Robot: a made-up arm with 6 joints. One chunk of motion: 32 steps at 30 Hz.
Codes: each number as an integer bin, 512 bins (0 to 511) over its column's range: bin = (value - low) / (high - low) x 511, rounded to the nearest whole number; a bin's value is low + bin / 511 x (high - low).
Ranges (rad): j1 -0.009..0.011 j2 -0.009..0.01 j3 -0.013..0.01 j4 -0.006..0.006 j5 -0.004..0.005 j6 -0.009..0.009
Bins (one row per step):
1: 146 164 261 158 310 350
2: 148 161 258 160 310 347
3: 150 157 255 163 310 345
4: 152 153 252 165 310 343
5: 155 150 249 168 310 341
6: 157 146 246 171 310 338
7: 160 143 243 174 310 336
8: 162 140 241 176 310 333
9: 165 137 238 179 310 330
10: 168 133 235 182 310 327
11: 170 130 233 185 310 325
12: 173 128 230 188 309 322
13: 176 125 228 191 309 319
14: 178 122 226 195 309 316
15: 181 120 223 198 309 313
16: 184 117 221 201 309 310
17: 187 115 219 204 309 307
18: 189 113 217 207 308 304
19: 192 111 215 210 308 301
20: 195 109 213 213 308 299
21: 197 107 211 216 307 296
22: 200 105 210 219 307 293
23: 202 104 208 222 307 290
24: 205 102 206 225 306 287
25: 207 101 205 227 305 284
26: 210 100 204 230 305 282
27: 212 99 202 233 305 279
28: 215 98 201 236 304 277
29: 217 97 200 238 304 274
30: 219 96 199 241 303 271
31: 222 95 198 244 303 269
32: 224 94 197 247 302 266
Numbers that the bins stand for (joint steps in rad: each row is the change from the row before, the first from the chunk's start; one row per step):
1: -0.00329 -0.00290 -0.00125 -0.00229 0.00146 0.00333
2: -0.00321 -0.00301 -0.00139 -0.00224 0.00146 0.00322
3: -0.00313 -0.00316 -0.00152 -0.00217 0.00146 0.00315
4: -0.00305 -0.00331 -0.00166 -0.00213 0.00146 0.00308
5: -0.00293 -0.00342 -0.00179 -0.00205 0.00146 0.00301
6: -0.00286 -0.00357 -0.00193 -0.00198 0.00146 0.00291
7: -0.00274 -0.00368 -0.00206 -0.00191 0.00146 0.00284
8: -0.00266 -0.00379 -0.00215 -0.00187 0.00146 0.00273
9: -0.00254 -0.00391 -0.00229 -0.00180 0.00146 0.00262
10: -0.00242 -0.00405 -0.00242 -0.00173 0.00146 0.00252
11: -0.00235 -0.00417 -0.00251 -0.00166 0.00146 0.00245
12: -0.00223 -0.00424 -0.00265 -0.00159 0.00144 0.00234
13: -0.00211 -0.00435 -0.00274 -0.00151 0.00144 0.00224
14: -0.00203 -0.00446 -0.00283 -0.00142 0.00144 0.00213
15: -0.00192 -0.00454 -0.00296 -0.00135 0.00144 0.00203
16: -0.00180 -0.00465 -0.00305 -0.00128 0.00144 0.00192
17: -0.00168 -0.00472 -0.00314 -0.00121 0.00144 0.00181
18: -0.00160 -0.00480 -0.00323 -0.00114 0.00142 0.00171
19: -0.00149 -0.00487 -0.00332 -0.00107 0.00142 0.00160
20: -0.00137 -0.00495 -0.00341 -0.00100 0.00142 0.00153
21: -0.00129 -0.00502 -0.00350 -0.00093 0.00141 0.00143
22: -0.00117 -0.00510 -0.00355 -0.00086 0.00141 0.00132
23: -0.00109 -0.00513 -0.00364 -0.00079 0.00141 0.00122
24: -0.00098 -0.00521 -0.00373 -0.00072 0.00139 0.00111
25: -0.00090 -0.00524 -0.00377 -0.00067 0.00137 0.00100
26: -0.00078 -0.00528 -0.00382 -0.00060 0.00137 0.00093
27: -0.00070 -0.00532 -0.00391 -0.00053 0.00137 0.00083
28: -0.00059 -0.00536 -0.00395 -0.00046 0.00135 0.00076
29: -0.00051 -0.00539 -0.00400 -0.00041 0.00135 0.00065
30: -0.00043 -0.00543 -0.00404 -0.00034 0.00134 0.00055
31: -0.00031 -0.00547 -0.00409 -0.00027 0.00134 0.00048
32: -0.00023 -0.00550 -0.00413 -0.00020 0.00132 0.00037

